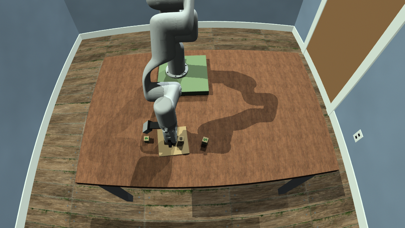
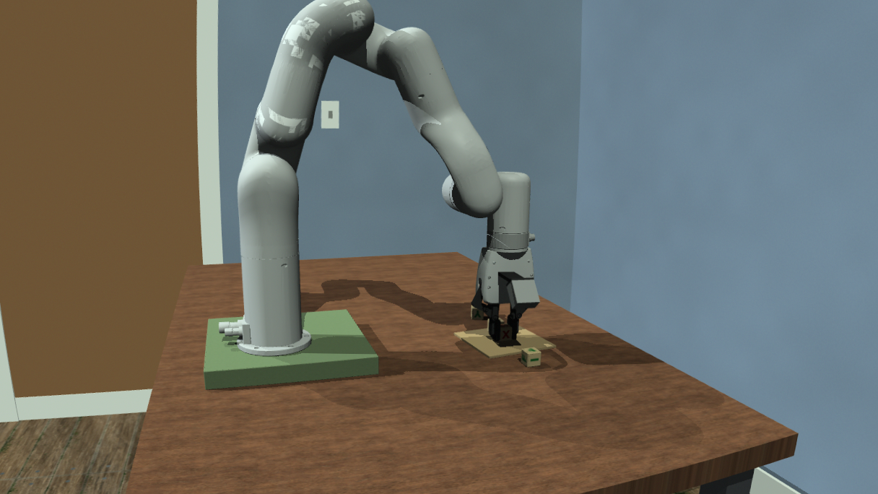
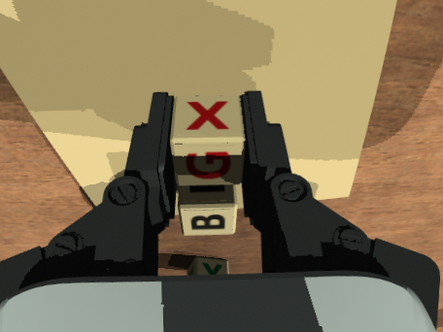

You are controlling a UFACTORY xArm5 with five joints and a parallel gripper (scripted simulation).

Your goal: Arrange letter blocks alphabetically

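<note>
The tan mat lies 2 cm below my hand. The rest, counted from my hand: cream block: 1 cm ahead, 12 cm to the right, 1 cm below.
</note>
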